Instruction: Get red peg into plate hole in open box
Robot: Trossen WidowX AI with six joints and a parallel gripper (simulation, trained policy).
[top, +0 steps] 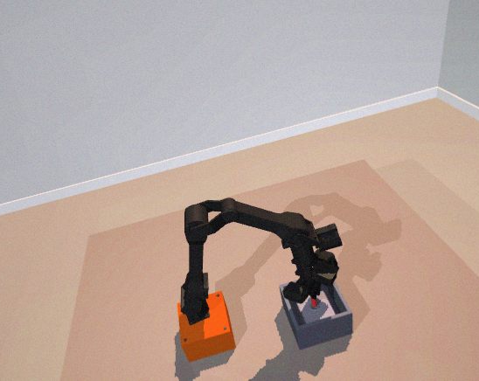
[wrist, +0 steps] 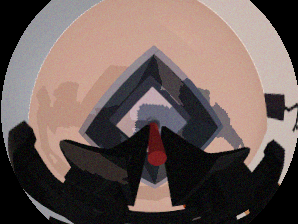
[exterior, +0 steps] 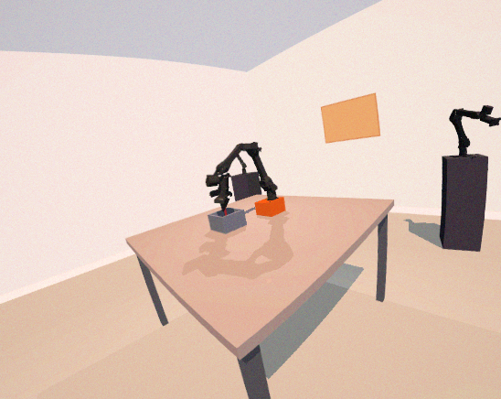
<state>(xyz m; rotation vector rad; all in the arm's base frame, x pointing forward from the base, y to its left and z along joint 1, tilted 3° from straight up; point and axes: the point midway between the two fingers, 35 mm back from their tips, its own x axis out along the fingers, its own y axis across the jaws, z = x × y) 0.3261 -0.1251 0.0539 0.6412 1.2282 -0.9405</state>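
The red peg is 10 mm to the left of my gripper tip and 10 mm below it. Also, from my gripper tip: grey box 80 mm below, 10 mm to the left, 10 mm behind.
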